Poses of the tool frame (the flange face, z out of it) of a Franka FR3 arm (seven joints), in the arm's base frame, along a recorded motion.
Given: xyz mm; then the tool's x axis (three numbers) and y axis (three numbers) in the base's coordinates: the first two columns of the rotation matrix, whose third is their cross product.
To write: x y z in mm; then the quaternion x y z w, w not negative. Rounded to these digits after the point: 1 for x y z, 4 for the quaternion.
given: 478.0 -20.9 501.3 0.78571 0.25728 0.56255 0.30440 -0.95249 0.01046
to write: 478.0 -20.9 501.3 -0.9440 -0.1487 -0.2916 0.0404
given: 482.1 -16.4 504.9 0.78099 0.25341 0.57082 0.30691 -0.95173 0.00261
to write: 482.1 -16.4 504.9 -0.9426 -0.1486 -0.2957 0.0452
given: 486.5 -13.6 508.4 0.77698 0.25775 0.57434 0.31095 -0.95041 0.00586
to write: 486.5 -13.6 508.4 -0.9415 -0.1510 -0.2978 0.0447
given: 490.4 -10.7 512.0 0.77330 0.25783 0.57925 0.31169 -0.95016 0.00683
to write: 490.4 -10.7 512.0 -0.9406 -0.1514 -0.3007 0.0448
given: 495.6 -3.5 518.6 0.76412 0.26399 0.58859 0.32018 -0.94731 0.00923
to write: 495.6 -3.5 518.6 -0.9381 -0.1557 -0.3061 0.0459
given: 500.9 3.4 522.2 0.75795 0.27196 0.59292 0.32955 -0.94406 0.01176
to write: 500.9 3.4 522.2 -0.9364 -0.1606 -0.3086 0.0467
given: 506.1 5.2 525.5 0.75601 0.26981 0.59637 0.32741 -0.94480 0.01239
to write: 506.1 5.2 525.5 -0.9359 -0.1595 -0.3107 0.0463
